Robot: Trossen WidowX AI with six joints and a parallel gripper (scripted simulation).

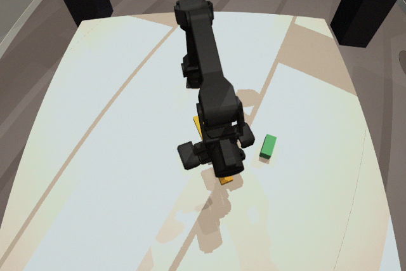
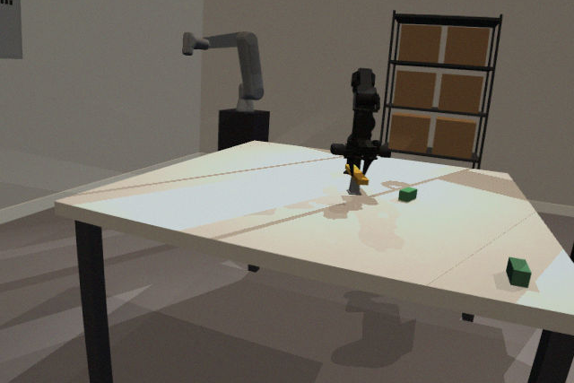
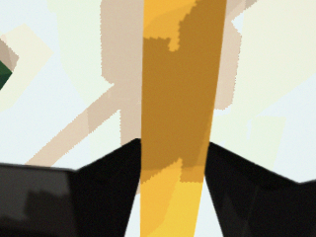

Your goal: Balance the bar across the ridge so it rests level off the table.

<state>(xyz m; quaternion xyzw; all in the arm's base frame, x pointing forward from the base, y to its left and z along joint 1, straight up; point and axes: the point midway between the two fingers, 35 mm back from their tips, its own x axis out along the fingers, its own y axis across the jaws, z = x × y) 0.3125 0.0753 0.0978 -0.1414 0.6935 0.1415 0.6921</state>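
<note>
The yellow bar is 3 cm behind my gripper tip and 1 cm to the right of it. The rest, counted from my gripper tip: dark green cube 43 cm ahead, 42 cm to the left, 5 cm below; light green block 16 cm to the left, 5 cm below, 5 cm behind.
</note>
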